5 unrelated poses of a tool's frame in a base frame.
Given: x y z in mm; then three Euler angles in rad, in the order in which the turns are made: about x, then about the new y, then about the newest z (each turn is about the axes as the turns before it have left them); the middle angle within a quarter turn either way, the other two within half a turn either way.
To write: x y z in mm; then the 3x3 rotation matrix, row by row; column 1 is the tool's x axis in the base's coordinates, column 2 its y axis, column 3 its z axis. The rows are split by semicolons. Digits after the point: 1 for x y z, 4 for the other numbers.
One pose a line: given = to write
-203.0, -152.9, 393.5, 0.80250, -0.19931, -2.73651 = -203.0, -152.9, 393.5; -0.9009, 0.3863, -0.1980; -0.1430, -0.6948, -0.7049; -0.4098, -0.6067, 0.6812
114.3, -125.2, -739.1, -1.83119, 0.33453, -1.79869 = 114.3, -125.2, -739.1; -0.2134, 0.9201, 0.3283; 0.3225, -0.2509, 0.9127; 0.9222, 0.3007, -0.2432
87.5, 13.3, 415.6, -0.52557, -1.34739, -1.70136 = 87.5, 13.3, 415.6; -0.0288, 0.2197, -0.9751; -0.9214, 0.3725, 0.1112; 0.3876, 0.9017, 0.1917
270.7, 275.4, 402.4, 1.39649, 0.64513, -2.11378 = 270.7, 275.4, 402.4; -0.4128, 0.6841, 0.6013; -0.4545, 0.4174, -0.7869; -0.7893, -0.5981, 0.1386
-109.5, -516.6, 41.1, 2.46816, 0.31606, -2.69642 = -109.5, -516.6, 41.1; -0.8578, 0.4093, 0.3108; 0.1616, 0.7890, -0.5928; -0.4878, -0.4583, -0.7430
